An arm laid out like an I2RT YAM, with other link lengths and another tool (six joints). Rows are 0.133 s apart.
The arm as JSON. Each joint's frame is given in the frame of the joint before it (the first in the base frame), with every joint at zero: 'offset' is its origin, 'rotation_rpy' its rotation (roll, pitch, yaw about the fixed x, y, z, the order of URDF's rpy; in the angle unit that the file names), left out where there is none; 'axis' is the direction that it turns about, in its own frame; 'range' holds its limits. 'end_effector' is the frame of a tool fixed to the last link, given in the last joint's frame.
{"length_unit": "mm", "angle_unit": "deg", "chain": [
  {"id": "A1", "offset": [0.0, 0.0, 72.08], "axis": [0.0, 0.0, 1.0], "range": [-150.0, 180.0]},
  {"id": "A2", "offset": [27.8, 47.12, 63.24], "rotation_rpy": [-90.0, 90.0, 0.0], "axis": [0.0, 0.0, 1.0], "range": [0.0, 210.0]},
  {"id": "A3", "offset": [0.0, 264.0, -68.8], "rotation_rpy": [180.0, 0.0, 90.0], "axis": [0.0, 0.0, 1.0], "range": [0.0, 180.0]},
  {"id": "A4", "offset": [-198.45, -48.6, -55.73], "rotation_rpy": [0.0, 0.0, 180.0], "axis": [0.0, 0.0, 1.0], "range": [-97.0, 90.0]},
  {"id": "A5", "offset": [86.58, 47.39, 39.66], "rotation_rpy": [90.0, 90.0, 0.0], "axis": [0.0, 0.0, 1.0], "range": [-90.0, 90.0]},
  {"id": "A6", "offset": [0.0, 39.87, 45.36], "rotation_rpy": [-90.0, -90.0, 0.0], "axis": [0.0, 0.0, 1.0], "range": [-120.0, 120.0]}
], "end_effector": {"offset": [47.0, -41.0, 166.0], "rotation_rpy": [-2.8, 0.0, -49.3]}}
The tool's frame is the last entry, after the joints.
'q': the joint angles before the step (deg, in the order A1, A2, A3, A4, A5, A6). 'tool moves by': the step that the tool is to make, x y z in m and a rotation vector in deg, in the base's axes. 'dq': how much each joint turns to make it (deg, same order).
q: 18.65, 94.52, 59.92, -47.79, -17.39, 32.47
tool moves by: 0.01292, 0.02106, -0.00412, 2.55, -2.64, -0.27
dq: 2.21, 0.54, -0.96, 5.73, -1.07, 2.84
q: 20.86, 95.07, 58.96, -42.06, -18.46, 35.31
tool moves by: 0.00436, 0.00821, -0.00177, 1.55, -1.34, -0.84
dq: 0.53, -0.53, -1.55, 3.36, -0.63, 1.64
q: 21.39, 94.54, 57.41, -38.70, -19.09, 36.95
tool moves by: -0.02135, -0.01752, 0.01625, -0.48, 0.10, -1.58
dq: -1.82, -7.04, -2.17, -5.25, 0.34, -0.35
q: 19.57, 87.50, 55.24, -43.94, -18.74, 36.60
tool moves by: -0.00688, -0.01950, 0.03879, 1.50, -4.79, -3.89
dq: -4.50, -11.11, 1.58, -7.88, -0.17, -0.61
